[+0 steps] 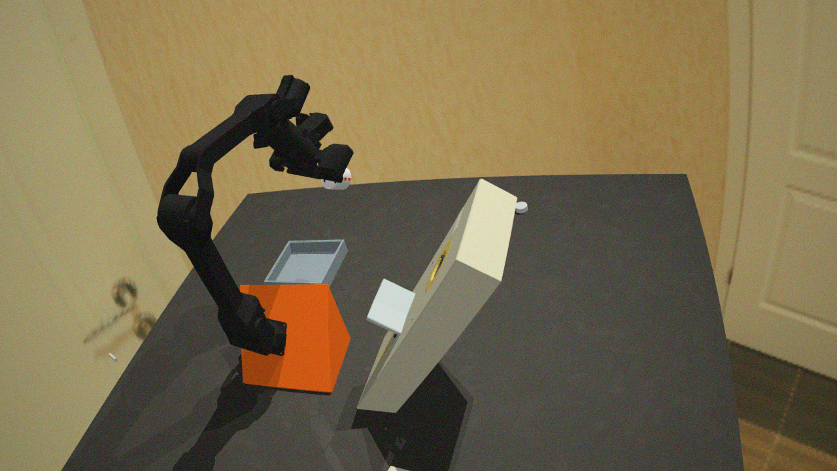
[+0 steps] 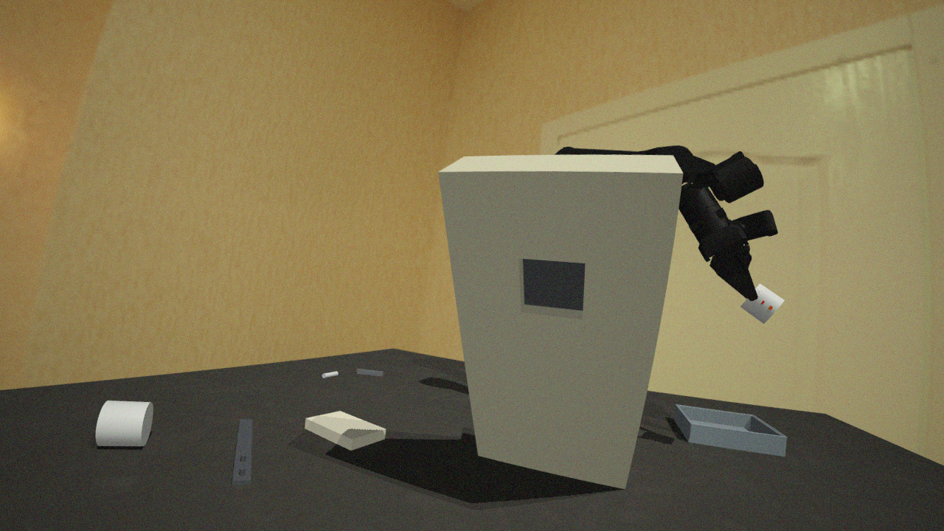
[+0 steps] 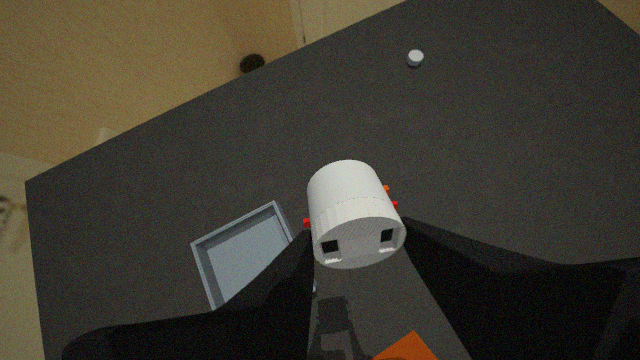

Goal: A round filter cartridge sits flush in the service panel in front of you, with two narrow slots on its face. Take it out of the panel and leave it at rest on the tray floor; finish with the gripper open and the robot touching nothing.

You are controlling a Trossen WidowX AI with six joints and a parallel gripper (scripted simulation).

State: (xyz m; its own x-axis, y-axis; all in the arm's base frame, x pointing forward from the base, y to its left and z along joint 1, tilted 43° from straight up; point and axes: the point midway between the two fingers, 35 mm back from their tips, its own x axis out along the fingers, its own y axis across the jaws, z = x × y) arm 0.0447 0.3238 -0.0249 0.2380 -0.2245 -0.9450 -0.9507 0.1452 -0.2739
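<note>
My gripper tip is now 15 cm past the grey tray, 1 cm to the right of it and 23 cm above it. The rest, counted from my gripper tip: cream service panel: 25 cm ahead, 25 cm to the right, 8 cm below; white round filter cartridge: 1 cm to the left.
</note>
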